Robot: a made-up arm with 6 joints.
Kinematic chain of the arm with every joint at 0, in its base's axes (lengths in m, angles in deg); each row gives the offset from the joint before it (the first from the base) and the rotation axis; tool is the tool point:
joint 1: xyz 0 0 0.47 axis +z
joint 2: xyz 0.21 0 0 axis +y
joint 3: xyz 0 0 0.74 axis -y
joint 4: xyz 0 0 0.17 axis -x
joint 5: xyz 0.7 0 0 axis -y
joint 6: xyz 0.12 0 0 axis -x
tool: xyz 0 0 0
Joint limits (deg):
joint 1: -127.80..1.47
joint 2: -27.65..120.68
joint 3: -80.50..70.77
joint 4: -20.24..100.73
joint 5: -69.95..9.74
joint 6: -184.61..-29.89
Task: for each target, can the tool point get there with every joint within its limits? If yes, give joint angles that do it. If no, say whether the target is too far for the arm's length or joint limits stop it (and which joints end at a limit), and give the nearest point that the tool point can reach.
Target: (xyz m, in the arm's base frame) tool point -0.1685 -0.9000 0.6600
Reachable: yes | joints -100.12 7.04 -43.33 10.11 -21.66 -100.04
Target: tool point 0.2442 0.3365 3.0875
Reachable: no: too far | nearest point 0.2353 0.0212 2.0458 | short by 1.088 m
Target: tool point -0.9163 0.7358 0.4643
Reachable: no: joint limits stop it (at a limit: joint 1, joint 2, joint 3, joint 5) | nearest point -0.1496 -0.0116 0.2196 | short by 1.098 m
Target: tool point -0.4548 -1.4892 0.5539
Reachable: yes | joints -106.46 53.28 16.64 61.03 -7.76 -114.44
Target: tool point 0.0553 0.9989 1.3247
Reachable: no: joint limits stop it (at a limit: joint 2, joint 3, joint 4, joint 5) | nearest point 0.0246 0.4442 1.8307 | short by 0.751 m
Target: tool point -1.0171 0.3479 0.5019
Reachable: no: joint limits stop it (at a limit: joint 1, joint 3, joint 5) | nearest point -0.3816 -0.3100 0.5319 | short by 0.915 m
